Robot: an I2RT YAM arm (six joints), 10 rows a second.
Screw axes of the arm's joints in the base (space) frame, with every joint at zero. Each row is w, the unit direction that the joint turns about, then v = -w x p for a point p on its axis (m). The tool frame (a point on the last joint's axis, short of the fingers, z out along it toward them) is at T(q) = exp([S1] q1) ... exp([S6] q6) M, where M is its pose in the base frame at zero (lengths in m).
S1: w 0 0 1 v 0 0 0
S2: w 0 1 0 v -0.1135 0 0.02
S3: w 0 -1 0 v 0.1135 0 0.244
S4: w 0 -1 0 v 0.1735 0 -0.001
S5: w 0 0 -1 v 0 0.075 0
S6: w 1 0 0 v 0 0.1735 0
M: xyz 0.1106 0 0.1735 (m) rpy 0 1.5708 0 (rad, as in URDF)
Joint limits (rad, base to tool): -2.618..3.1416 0..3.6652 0..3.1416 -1.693..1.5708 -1.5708..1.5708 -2.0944..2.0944
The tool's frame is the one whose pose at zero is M.
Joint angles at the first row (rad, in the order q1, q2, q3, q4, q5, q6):
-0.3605, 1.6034, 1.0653, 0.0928, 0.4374, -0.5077
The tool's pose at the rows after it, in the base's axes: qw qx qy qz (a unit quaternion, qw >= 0); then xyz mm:
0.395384 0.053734 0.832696 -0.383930 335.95 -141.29 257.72
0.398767 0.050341 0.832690 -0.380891 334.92 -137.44 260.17
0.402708 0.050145 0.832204 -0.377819 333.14 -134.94 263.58
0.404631 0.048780 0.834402 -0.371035 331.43 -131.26 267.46
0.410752 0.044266 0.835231 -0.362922 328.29 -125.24 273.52
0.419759 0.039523 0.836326 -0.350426 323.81 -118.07 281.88
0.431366 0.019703 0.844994 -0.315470 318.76 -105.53 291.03
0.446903 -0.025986 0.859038 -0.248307 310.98 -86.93 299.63
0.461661 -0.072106 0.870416 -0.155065 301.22 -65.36 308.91
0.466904 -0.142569 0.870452 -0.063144 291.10 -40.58 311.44
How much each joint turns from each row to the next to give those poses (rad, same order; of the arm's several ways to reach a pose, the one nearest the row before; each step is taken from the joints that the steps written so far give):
0.0038, -0.0056, -0.0039, -0.0045, -0.0002, 0.0023
0.0087, -0.0122, -0.0029, -0.0077, -0.0031, 0.0021
0.0045, -0.0139, -0.0010, -0.0101, -0.0038, 0.0057
0.0075, -0.0150, 0.0040, -0.0262, -0.0066, 0.0103
0.0122, -0.0258, 0.0000, -0.0257, -0.0110, 0.0084
0.0138, -0.0335, 0.0027, -0.0359, -0.0185, 0.0142
0.0249, -0.0406, 0.0095, -0.0705, -0.0617, 0.0212
0.0342, -0.0521, 0.0066, -0.0962, -0.1343, 0.0154
0.0402, -0.0522, 0.0134, -0.1109, -0.1721, 0.0376
0.0537, -0.0446, -0.0083, -0.0801, -0.1795, -0.0099

